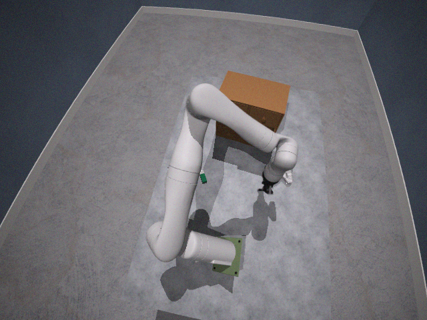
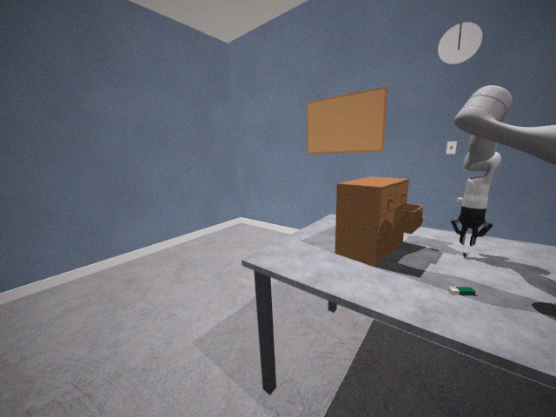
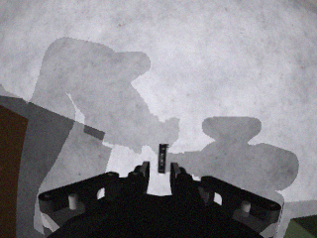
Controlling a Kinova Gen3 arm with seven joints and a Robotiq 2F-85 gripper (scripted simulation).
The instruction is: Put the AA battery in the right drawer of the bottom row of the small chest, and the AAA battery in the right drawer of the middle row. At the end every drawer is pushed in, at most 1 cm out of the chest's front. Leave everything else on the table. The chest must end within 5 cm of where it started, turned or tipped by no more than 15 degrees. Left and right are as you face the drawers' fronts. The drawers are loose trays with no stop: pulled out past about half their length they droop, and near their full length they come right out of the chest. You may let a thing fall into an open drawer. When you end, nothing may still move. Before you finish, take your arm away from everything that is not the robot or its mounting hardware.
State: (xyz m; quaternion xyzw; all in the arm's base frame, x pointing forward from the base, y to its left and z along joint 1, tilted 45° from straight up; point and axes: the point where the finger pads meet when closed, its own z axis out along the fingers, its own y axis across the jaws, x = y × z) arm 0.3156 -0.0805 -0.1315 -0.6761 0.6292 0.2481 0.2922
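My gripper is now 70 mm above the dark battery. Also, from my hand: white block: 300 mm to the left, 70 mm below, 40 mm ahead.
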